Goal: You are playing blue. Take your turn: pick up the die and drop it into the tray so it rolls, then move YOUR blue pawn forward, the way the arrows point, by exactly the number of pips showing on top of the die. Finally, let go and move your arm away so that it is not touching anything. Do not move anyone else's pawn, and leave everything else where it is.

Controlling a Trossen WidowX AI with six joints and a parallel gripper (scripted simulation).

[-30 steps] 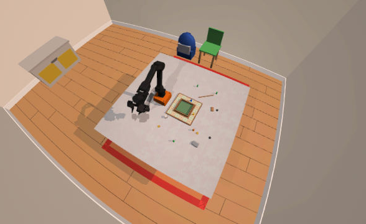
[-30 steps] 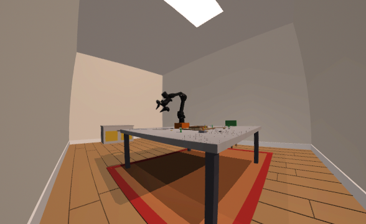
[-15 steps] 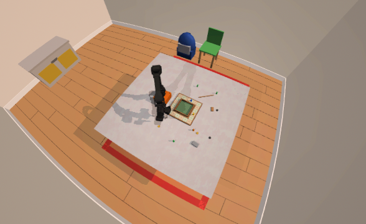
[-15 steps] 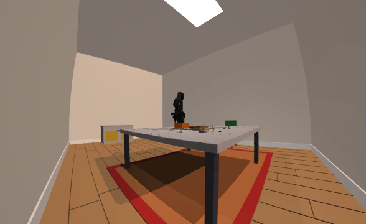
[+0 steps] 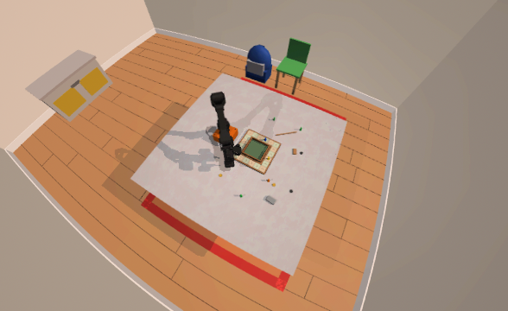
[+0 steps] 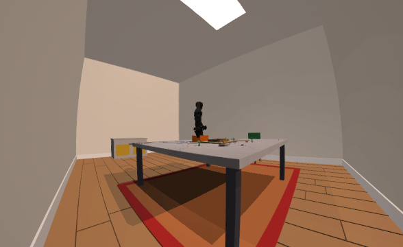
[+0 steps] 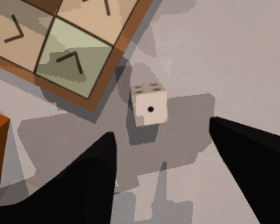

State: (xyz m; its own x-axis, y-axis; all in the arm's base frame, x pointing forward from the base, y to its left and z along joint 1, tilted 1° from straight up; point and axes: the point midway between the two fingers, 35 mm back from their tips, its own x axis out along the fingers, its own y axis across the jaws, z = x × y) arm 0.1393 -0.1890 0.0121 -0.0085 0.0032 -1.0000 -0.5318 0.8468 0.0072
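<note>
My gripper tip is 40 mm above the white die. Round my gripper tip: grey block 370 mm ahead, 140 mm to the right, 50 mm below; blue pawn 160 mm ahead, 280 mm to the left, 30 mm below; green tray 130 mm ahead, 170 mm to the left, 50 mm below.
</note>
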